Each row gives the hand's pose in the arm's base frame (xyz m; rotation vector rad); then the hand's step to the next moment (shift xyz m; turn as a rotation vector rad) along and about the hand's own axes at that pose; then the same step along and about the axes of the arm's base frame.
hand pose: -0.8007 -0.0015 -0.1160 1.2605 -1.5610 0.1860
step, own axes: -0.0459 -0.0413 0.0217 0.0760 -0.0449 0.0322
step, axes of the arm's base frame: 0.0127 -0.0042 -0.0641 0.0248 -0.0870 0.0252
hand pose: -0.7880 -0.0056 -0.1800 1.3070 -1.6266 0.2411
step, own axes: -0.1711 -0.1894 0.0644 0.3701 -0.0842 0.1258
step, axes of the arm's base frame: 0.1068 -0.0113 -0.2404 0.0276 -0.3496 0.1921
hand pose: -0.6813 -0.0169 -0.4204 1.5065 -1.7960 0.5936
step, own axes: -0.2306 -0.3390 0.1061 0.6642 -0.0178 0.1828
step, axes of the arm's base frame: 0.3220 -0.0015 -0.2751 -0.0705 -0.5673 0.3849
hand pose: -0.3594 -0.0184 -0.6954 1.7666 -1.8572 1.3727
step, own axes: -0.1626 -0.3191 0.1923 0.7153 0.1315 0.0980
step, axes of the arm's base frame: 0.3993 0.0188 -0.0737 -0.2490 -0.5635 0.3987
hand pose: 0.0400 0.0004 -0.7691 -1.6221 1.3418 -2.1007
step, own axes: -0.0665 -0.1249 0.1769 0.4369 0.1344 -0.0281
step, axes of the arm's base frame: 0.2213 0.0171 0.0454 -0.2461 -0.3280 0.2040
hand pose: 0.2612 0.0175 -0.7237 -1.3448 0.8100 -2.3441
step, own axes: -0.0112 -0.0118 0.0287 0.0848 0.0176 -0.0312
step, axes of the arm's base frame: 0.0305 0.0062 0.0110 -0.0699 -0.0489 0.0346
